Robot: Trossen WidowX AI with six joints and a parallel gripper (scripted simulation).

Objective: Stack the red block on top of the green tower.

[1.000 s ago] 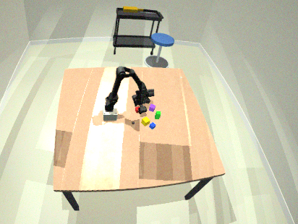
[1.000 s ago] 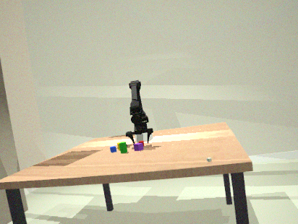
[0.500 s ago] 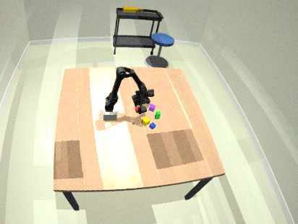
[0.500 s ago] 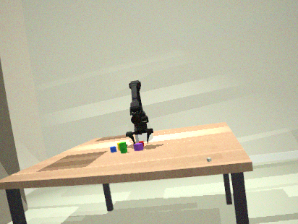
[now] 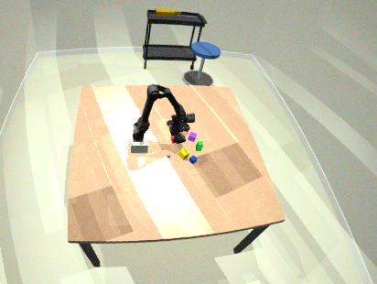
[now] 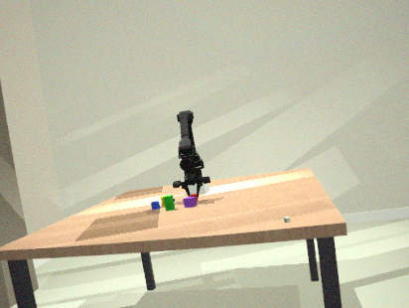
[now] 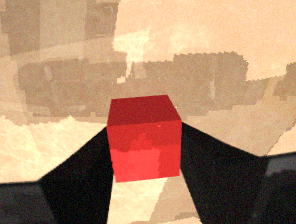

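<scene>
Right now my gripper tip is 120 mm short of the purple block, 10 mm to the right of it and 10 mm below it. From my gripper tip the other things lie so: yellow block 40 mm ahead, 130 mm to the right, 10 mm above; then tiny grey cube 50 mm behind, 130 mm to the right; then red block 10 mm above.
</scene>
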